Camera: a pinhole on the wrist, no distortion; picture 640 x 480 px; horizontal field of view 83.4 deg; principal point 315.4 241.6 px. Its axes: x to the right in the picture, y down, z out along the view. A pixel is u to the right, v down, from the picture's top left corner.
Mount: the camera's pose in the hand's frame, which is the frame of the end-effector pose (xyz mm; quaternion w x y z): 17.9 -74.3 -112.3 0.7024 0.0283 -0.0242 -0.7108
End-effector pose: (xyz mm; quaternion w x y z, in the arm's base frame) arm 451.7 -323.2 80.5 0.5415 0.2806 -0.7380 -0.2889
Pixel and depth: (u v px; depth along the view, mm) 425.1 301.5 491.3
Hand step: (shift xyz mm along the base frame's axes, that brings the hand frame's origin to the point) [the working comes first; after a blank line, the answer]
In the camera's frame: 150.1 81.9 491.3

-360.6 -151.8 -221.8
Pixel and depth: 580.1 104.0 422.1
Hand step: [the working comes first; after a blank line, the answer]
In the camera's frame: 311.1 -161.7 422.1

-198.6 -94.8 -467.9
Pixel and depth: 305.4 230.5 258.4
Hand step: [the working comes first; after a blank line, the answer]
In the camera's frame: -7.2 -8.0 258.4

-130.0 -21.8 -91.5
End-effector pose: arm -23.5 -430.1 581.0 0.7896 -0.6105 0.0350 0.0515
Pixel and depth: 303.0 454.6 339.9
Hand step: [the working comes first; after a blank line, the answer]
In the camera's frame: -11.7 201.6 339.9

198.8 224.7 102.2
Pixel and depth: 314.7 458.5 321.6
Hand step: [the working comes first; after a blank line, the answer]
In the camera's frame: -0.6 194.2 321.6

194.2 203.5 108.7
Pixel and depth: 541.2 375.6 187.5
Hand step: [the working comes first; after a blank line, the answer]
In the camera's frame: 117.9 70.0 187.5

95.3 31.0 197.7
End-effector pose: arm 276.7 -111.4 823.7 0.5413 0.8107 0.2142 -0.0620
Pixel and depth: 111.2 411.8 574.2
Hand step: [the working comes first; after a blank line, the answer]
In the camera's frame: -326.5 272.1 574.2

390.8 -445.3 -70.1
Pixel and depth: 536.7 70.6 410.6
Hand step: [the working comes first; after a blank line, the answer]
In the camera's frame: 253.0 -195.5 410.6

-288.2 -207.7 -322.6
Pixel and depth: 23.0 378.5 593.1
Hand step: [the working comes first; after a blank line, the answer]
In the camera's frame: -482.9 226.1 593.1

417.0 -523.5 71.8
